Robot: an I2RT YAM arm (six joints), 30 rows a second.
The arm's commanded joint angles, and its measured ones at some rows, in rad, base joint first. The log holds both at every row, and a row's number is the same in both.
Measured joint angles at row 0: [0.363, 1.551, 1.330, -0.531, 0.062, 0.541]
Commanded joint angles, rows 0 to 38: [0.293, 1.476, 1.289, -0.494, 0.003, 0.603]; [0.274, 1.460, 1.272, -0.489, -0.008, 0.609]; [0.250, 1.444, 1.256, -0.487, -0.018, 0.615]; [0.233, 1.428, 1.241, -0.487, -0.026, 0.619]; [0.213, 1.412, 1.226, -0.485, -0.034, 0.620]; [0.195, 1.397, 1.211, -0.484, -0.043, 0.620]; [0.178, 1.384, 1.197, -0.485, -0.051, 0.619]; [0.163, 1.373, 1.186, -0.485, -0.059, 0.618]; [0.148, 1.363, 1.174, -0.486, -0.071, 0.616]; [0.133, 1.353, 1.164, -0.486, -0.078, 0.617]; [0.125, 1.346, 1.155, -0.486, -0.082, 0.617]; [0.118, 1.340, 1.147, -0.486, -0.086, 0.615]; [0.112, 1.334, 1.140, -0.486, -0.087, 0.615]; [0.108, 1.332, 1.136, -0.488, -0.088, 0.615]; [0.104, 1.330, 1.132, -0.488, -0.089, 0.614]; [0.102, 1.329, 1.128, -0.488, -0.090, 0.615]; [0.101, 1.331, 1.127, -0.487, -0.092, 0.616]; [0.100, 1.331, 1.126, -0.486, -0.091, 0.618]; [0.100, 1.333, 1.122, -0.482, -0.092, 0.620]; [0.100, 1.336, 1.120, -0.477, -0.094, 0.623]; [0.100, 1.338, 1.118, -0.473, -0.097, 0.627]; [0.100, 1.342, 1.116, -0.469, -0.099, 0.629]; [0.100, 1.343, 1.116, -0.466, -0.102, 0.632]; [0.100, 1.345, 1.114, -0.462, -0.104, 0.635]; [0.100, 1.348, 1.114, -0.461, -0.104, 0.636]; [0.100, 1.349, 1.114, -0.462, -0.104, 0.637]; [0.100, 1.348, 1.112, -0.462, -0.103, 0.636]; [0.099, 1.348, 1.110, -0.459, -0.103, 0.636]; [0.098, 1.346, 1.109, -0.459, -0.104, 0.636]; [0.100, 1.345, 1.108, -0.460, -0.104, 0.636]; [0.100, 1.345, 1.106, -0.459, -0.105, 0.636]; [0.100, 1.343, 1.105, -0.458, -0.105, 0.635]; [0.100, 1.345, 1.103, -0.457, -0.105, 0.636]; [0.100, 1.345, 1.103, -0.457, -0.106, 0.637]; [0.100, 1.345, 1.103, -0.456, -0.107, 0.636]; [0.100, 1.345, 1.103, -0.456, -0.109, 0.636]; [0.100, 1.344, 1.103, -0.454, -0.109, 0.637]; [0.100, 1.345, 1.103, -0.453, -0.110, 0.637]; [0.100, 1.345, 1.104, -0.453, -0.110, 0.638]
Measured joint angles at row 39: [0.102, 1.356, 1.105, -0.480, -0.102, 0.629]
